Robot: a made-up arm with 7 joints. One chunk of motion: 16 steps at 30 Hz.
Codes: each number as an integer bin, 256 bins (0 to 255) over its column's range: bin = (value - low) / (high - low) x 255, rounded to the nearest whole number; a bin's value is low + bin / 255 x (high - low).
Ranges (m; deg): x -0.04..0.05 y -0.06..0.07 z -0.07..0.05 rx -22..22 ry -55..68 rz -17..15
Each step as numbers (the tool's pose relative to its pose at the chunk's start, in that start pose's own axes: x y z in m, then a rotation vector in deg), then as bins.
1 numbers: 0.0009 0.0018 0.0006 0.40 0.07 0.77
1 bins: 116 121 150 130 114 142
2 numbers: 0.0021 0.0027 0.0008 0.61 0.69 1.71
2 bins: 119 123 150 131 115 149
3 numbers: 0.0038 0.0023 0.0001 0.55 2.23 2.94
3 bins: 124 122 149 131 119 159
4 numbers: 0.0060 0.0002 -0.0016 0.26 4.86 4.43
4 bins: 130 118 145 129 124 171
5 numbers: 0.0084 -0.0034 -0.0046 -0.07 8.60 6.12
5 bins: 137 111 139 127 132 184
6 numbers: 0.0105 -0.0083 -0.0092 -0.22 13.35 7.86
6 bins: 143 101 129 126 142 198
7 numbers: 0.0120 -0.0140 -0.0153 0.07 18.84 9.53
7 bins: 147 90 116 128 153 211
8 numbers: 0.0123 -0.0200 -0.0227 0.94 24.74 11.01
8 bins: 148 78 101 133 165 223
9 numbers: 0.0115 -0.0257 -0.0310 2.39 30.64 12.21
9 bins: 146 67 83 141 178 233
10 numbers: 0.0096 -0.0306 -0.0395 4.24 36.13 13.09
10 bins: 141 58 65 152 189 240
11 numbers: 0.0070 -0.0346 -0.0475 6.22 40.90 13.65
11 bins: 133 50 48 164 199 244
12 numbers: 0.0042 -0.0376 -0.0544 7.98 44.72 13.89
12 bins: 125 44 33 174 207 246
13 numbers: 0.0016 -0.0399 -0.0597 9.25 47.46 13.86
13 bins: 118 39 22 181 212 246
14 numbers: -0.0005 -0.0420 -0.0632 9.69 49.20 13.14
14 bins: 112 35 14 184 216 240
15 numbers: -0.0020 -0.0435 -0.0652 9.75 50.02 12.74
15 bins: 108 32 10 184 218 237
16 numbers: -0.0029 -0.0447 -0.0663 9.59 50.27 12.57
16 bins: 105 30 8 183 218 236
